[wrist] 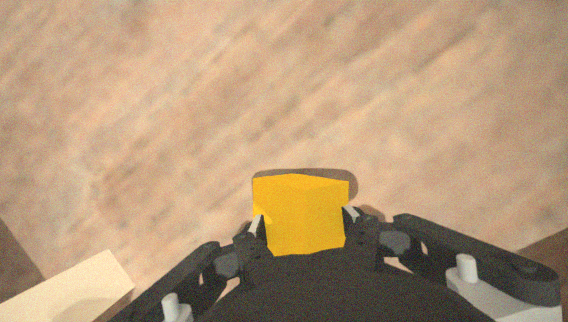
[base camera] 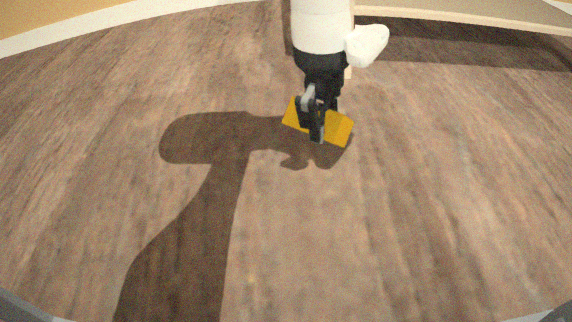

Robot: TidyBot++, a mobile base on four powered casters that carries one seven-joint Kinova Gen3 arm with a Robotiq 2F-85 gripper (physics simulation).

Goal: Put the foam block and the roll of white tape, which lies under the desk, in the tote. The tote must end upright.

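Frame: origin at the arm's base, x down, y ahead, z right, level; metres.
Seen in the pictures: gripper, between the fingertips: (wrist: 302, 219) (base camera: 324, 127).
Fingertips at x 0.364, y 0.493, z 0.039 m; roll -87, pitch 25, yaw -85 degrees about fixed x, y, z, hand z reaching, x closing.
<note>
Offsets run from my fingertips to a thing's top centre. "pt": to the spot under its first point.
The yellow foam block {dy +0.009, dx -0.040, dz -0.008 m} (base camera: 338, 128) (wrist: 306, 215) is at or close above the floor; a gap under it cannot be made out. My gripper (base camera: 325, 122) (wrist: 302, 219) points down and is shut on the block, with one fingertip at each side of it. The near finger and the block's shadow hide part of the block's lower side in the base view. The roll of white tape and the tote do not show in either view.
A pale desk-like board edge (base camera: 450, 20) runs across the top right, with dark shadow below it. A pale, squared wooden piece {pt dy +0.200, dx -0.008, dz +0.058 m} (wrist: 75, 287) stands at the lower left of the wrist view. A white skirting (base camera: 100, 24) and an orange wall are at the back left.
</note>
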